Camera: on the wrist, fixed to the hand. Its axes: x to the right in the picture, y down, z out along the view.
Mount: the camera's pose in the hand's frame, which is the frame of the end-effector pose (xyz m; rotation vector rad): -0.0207 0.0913 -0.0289 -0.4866 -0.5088 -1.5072
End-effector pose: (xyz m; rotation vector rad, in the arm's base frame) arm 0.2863 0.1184 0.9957 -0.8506 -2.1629 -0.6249
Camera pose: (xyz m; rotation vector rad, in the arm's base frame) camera 0.3764 0.1527 1.0134 -0.5846 2.3005 1.4418
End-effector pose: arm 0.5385 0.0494 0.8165 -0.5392 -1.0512 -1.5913
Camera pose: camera 0.6355 0.0355 0.8172 0.3479 1.1826 2.3762
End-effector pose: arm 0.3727 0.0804 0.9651 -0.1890 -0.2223 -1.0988
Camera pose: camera 0.4479 0.1310 0.9279 -0.8201 -0.5914 -2.5977
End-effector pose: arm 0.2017 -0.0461 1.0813 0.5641 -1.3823 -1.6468
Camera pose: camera 0.2657 -0.0429 1.1554 -0.7746 0.4965 2.5300
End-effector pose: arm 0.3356 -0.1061 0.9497 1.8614 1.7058 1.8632
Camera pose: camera 0.3800 -0.1754 1.0028 0.3847 1.4417 0.8681
